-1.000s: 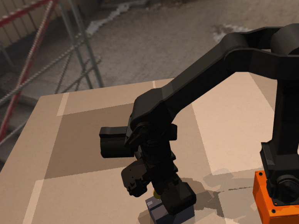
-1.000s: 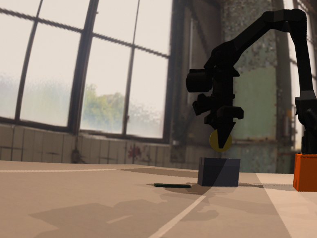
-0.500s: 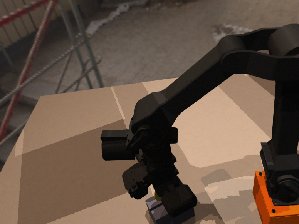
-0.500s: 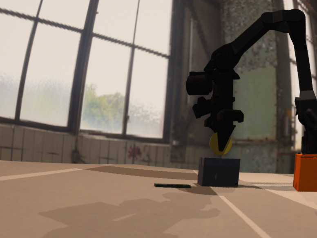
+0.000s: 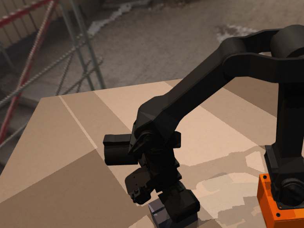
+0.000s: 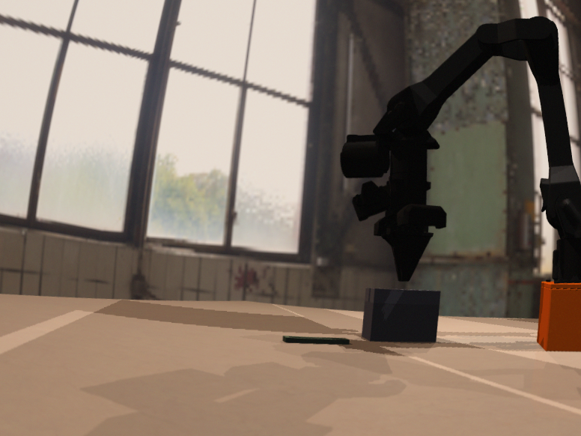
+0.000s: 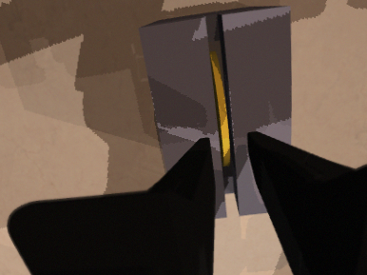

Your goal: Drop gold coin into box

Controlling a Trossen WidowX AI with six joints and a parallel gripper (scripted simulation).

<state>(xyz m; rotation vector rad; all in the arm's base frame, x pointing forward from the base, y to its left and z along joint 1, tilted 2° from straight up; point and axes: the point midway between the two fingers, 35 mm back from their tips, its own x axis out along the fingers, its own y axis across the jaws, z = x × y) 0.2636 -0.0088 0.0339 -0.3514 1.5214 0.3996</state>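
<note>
Now: the coin 40 mm below my gripper tip.
</note>
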